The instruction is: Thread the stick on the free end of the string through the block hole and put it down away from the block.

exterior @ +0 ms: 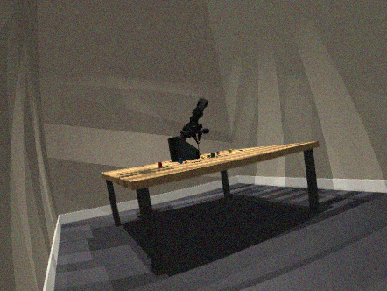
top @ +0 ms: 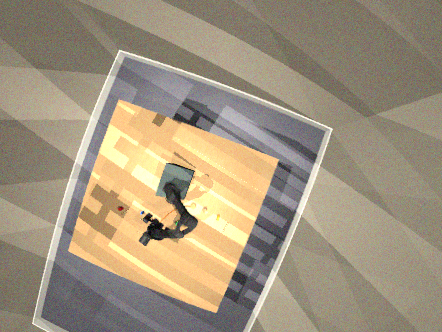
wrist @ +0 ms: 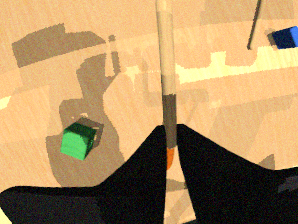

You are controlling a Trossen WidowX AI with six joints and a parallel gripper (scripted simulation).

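The green block lies 1 cm behind my gripper tip, 11 cm to the left of it and 10 cm below it. The rest, counted from my gripper tip: round button: 18 cm behind, 16 cm to the left, 11 cm below; blue object: 2 cm ahead, 17 cm to the right, 10 cm below; thin wooden stick: 1 cm ahead.
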